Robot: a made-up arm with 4 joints. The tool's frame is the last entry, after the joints.
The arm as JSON. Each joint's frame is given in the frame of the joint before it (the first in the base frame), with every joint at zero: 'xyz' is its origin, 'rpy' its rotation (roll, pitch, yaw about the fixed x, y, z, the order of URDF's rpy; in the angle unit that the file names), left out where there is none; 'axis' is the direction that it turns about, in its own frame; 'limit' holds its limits. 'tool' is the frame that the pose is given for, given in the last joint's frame.
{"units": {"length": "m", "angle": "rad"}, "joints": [
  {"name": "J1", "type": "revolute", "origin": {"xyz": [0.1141, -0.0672, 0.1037], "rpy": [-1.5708, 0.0, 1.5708]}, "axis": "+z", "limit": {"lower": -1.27, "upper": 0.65}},
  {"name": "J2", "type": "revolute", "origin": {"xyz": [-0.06, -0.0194, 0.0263], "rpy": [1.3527, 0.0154, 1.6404]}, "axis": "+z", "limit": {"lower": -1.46, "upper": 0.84}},
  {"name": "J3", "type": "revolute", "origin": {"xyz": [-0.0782, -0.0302, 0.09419], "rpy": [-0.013, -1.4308, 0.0]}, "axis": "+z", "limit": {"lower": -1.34, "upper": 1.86}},
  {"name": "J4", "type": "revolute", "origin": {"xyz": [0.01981, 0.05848, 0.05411], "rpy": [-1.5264, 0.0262, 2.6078]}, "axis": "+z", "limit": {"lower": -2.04, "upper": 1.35}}
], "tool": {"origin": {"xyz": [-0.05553, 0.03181, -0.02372], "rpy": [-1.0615, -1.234, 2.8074]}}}
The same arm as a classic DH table. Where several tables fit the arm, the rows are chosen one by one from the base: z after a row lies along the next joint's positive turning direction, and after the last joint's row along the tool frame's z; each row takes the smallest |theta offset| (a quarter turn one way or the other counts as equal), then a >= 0, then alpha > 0; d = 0 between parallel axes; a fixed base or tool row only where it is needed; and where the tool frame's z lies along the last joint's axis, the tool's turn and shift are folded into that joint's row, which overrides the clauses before.
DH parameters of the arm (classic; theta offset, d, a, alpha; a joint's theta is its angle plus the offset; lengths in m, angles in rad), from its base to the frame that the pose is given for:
base (fixed): -1.5708 0.1037 0.0672 1.5708
J1: -1.4978 -0.0742 -0.0150 1.3528
J2: 1.5419 0.0205 -0.0312 -1.4308
J3: 1.0377 0.1354 0.0128 -1.5264
J4: 0.1771 -0.0777 -0.0501 1.4089
tool (fixed): 1.8675 -0.0403 0.0000 0.0000
Joint limits (rad, base to tool): -1.2700..0.6500 -1.4600..0.8400 -1.3400..1.8600 -2.0400..1.3500

